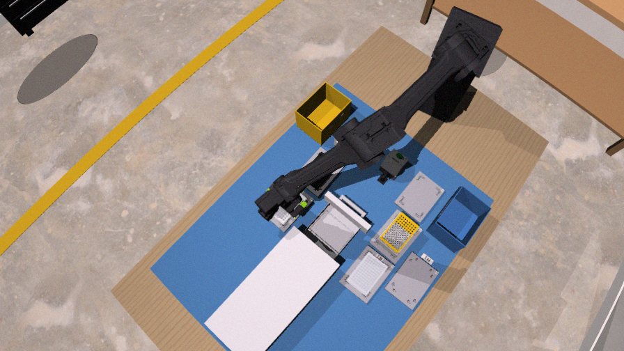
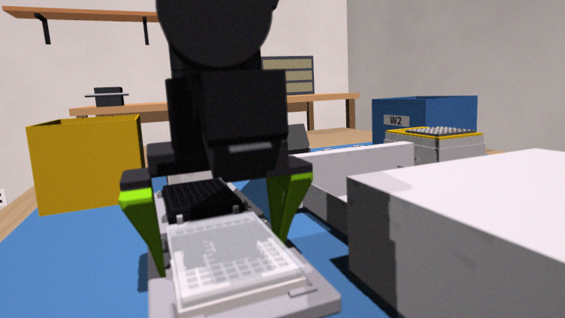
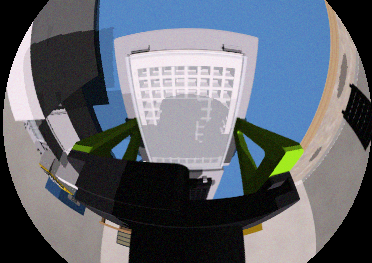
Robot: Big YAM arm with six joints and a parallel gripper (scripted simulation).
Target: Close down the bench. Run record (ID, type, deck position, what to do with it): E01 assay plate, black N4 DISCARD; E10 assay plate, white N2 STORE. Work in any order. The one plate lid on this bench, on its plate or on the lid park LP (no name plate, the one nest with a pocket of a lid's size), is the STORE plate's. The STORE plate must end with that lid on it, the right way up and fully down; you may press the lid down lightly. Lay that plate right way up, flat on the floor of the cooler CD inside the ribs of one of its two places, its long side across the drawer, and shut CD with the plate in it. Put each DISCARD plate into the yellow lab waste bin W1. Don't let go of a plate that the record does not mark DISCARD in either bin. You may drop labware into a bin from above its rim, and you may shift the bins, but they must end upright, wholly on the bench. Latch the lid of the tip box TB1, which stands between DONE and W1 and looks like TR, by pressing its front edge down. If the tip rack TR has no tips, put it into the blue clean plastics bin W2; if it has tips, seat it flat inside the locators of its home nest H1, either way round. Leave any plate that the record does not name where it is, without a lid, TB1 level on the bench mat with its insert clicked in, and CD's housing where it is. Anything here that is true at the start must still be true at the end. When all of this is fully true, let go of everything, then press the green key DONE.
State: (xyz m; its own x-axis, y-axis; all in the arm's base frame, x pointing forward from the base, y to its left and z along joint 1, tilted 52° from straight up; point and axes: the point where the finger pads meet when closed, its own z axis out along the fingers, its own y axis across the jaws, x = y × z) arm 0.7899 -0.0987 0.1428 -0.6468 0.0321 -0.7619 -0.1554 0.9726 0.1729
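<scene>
My hand is right at the white assay plate. From my hand the other things lie so: black plate: 17 cm behind, 4 cm to the right; nest N2: 1 cm below; clear lid: 1 cm above.
</scene>
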